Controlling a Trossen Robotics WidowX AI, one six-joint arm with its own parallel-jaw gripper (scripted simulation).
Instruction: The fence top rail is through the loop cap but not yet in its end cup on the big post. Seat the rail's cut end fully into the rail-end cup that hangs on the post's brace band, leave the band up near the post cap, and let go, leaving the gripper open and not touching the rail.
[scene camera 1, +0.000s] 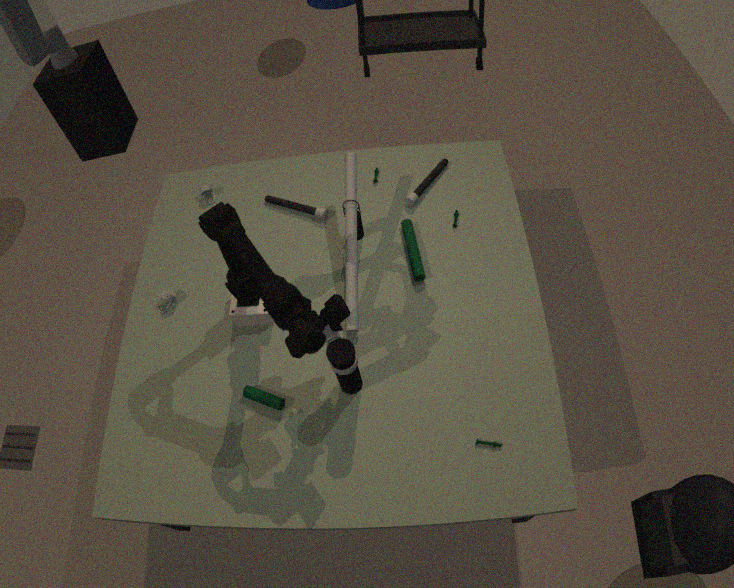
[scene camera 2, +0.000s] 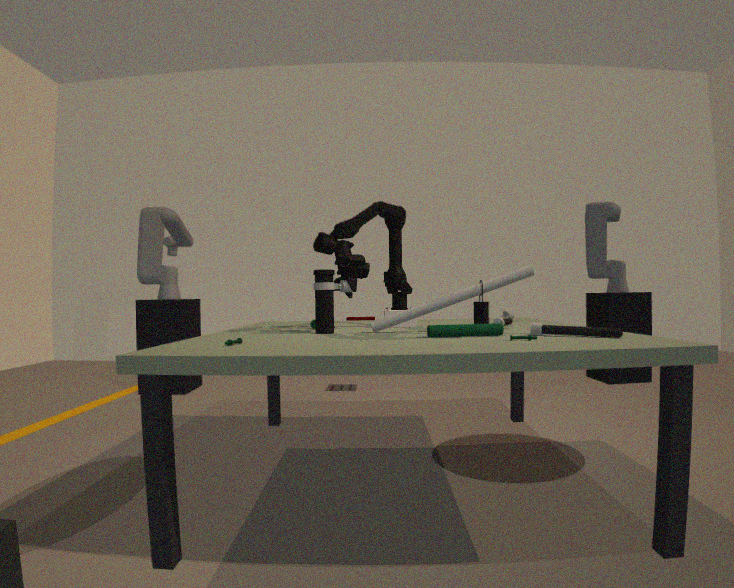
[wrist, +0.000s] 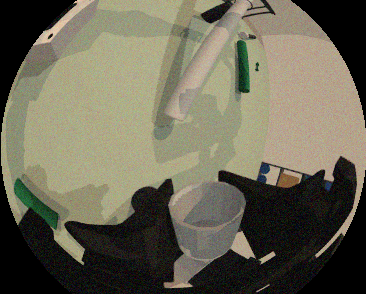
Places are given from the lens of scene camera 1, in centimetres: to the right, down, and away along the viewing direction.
gripper (scene camera 1: 336, 333): -8, 10, 135
white top rail (scene camera 1: 351, 253): -4, -12, 150
dark post (scene camera 1: 340, 352): -6, 14, 122
The marked spots on the dark post and the white top rail are 37 cm apart.
